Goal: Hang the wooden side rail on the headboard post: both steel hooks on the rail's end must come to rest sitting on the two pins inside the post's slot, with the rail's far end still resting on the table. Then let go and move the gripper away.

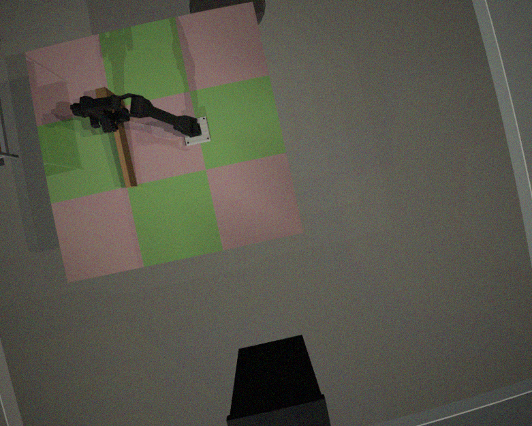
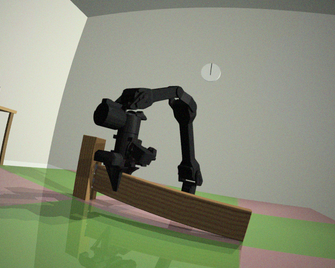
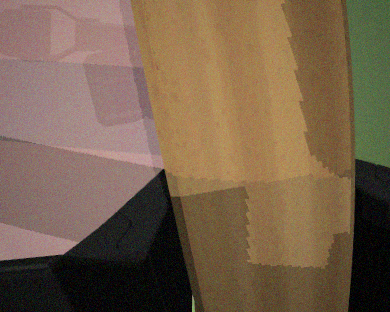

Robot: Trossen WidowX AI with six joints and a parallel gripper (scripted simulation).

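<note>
Right now my gripper tip is 11 cm to the left of the headboard post and 4 cm below it.
</note>
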